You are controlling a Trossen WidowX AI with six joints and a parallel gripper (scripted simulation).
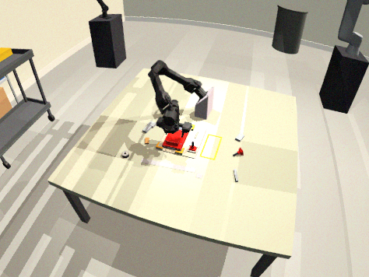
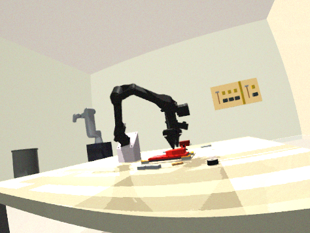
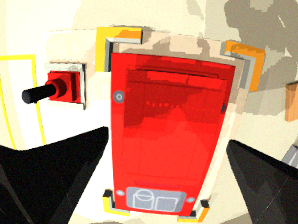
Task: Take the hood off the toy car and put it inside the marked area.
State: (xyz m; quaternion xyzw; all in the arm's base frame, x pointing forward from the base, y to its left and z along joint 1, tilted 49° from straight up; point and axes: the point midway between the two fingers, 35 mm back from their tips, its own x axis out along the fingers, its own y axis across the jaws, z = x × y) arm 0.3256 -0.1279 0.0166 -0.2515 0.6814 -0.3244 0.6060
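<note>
My gripper tip is now 20 mm above the hood. Round my gripper tip: black wheel (240 mm to the right, 170 mm ahead, 50 mm below); then long white strip (170 mm ahead, 50 mm below, 10 mm to the left).
</note>
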